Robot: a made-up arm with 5 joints.
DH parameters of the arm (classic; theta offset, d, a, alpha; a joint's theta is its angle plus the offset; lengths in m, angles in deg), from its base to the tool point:
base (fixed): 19.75 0 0.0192 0
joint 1: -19.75 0.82 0.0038 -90
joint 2: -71.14 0 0.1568 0
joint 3: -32.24 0 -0.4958 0
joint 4: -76.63 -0.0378 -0.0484 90
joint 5: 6.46 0 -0.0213 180
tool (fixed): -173.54 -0.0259 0 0
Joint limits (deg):
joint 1: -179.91..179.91
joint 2: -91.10..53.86
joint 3: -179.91..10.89
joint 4: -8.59..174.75
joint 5: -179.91..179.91
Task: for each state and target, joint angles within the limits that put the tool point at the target. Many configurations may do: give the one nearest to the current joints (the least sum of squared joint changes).
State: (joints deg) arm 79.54 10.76 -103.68 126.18 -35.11
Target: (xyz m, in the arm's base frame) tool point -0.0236 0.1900 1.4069
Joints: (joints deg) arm 110.71 -36.41 -110.70 150.68 -40.33
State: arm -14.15 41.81 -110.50 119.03 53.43
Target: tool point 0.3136 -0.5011 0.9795
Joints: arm -54.24 11.56 -98.21 140.59 56.94
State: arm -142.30 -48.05 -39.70 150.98 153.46
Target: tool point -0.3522 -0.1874 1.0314
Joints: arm -146.14 -43.20 -45.79 148.66 153.02
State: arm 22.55 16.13 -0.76 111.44 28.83
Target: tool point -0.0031 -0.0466 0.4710
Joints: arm 11.21 6.46 10.40 145.35 22.02
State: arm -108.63 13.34 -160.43 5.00 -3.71
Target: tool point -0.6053 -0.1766 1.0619
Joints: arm -160.15 44.27 -132.44 -7.36 -2.12
